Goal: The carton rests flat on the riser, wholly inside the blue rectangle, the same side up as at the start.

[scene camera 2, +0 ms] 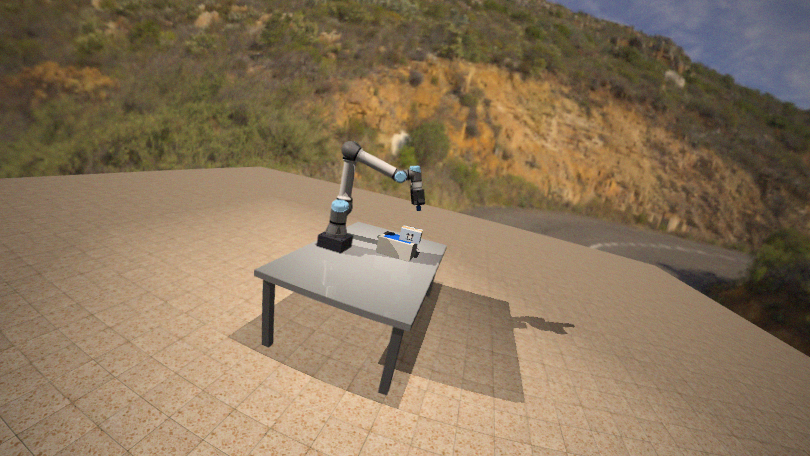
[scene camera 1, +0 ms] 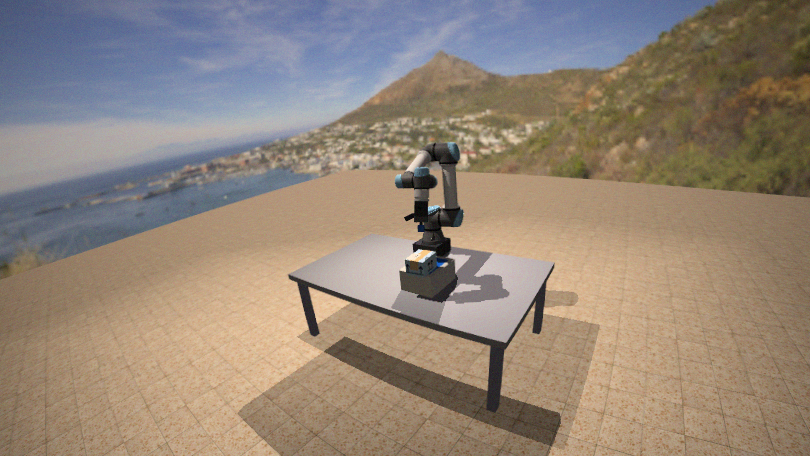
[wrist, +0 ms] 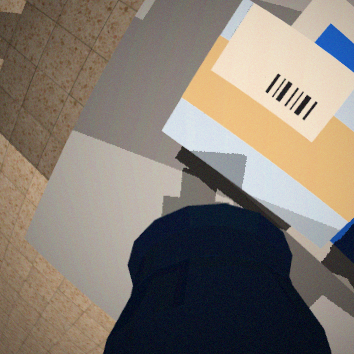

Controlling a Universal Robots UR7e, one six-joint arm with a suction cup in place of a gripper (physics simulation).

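Seen in the pictures: end effector, tool point: [scene camera 2: 418, 210] [scene camera 1: 420, 231] [wrist: 208, 274]; arm's base, origin of the base link: [scene camera 2: 335, 234] [scene camera 1: 433, 240].
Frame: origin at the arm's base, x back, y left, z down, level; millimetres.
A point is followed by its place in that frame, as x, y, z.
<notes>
The light blue carton [scene camera 1: 421, 262] @(-506, 343, -117) [scene camera 2: 410, 234] @(-457, 234, -90) [wrist: 250, 115] @(-471, 299, -119) with orange tape and a barcode label rests flat at the outer end of the grey-beige riser [scene camera 1: 425, 284] @(-489, 342, 14) [scene camera 2: 396, 249] @(-402, 166, 25) [wrist: 320, 12] @(-492, 200, -34). Its printed side arrows point up. The blue rectangle [scene camera 1: 441, 262] @(-312, 312, -34) [scene camera 2: 393, 236] @(-330, 250, -34) [wrist: 340, 45] @(-459, 207, -34) shows beside the carton, toward the arm's base. The carton reaches the riser's outer edge, past the blue; how much blue lies beneath it is hidden. My suction gripper [scene camera 1: 420, 228] [scene camera 2: 418, 208] [wrist: 212, 225] is open, hanging above the carton with a gap and nothing on it.
The riser stands on the grey table [scene camera 1: 345, 271] @(-539, -288, 87) [scene camera 2: 340, 283] @(-355, -468, 86) [wrist: 100, 200] @(-534, 617, 86). The arm's black base [scene camera 1: 431, 244] @(-67, 37, -3) [scene camera 2: 334, 241] @(-56, -97, 17) is bolted near the table's back edge, behind the riser. The arm's shadow falls across the table and riser.
</notes>
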